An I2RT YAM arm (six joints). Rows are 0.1 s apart.
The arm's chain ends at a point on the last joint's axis. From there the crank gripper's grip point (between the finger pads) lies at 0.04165 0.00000 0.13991 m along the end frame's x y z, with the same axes.
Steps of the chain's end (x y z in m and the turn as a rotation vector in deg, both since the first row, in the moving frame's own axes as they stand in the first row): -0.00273, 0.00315, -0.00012, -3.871, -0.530, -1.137; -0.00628, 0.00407, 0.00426, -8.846, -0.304, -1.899; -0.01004, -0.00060, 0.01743, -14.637, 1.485, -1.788; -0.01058, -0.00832, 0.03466, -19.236, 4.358, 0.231; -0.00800, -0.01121, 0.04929, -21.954, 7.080, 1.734; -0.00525, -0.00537, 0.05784, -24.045, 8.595, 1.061
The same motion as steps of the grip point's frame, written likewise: -0.00394, 0.01179, -0.00003, -3.871, -0.530, -1.137; -0.00669, 0.02424, 0.00292, -8.846, -0.304, -1.899; -0.00593, 0.03327, 0.01194, -14.637, 1.485, -1.788; -0.00036, 0.03739, 0.02332, -19.236, 4.358, 0.231; 0.00769, 0.04147, 0.03286, -21.954, 7.080, 1.734; 0.01405, 0.05107, 0.03797, -24.045, 8.595, 1.061
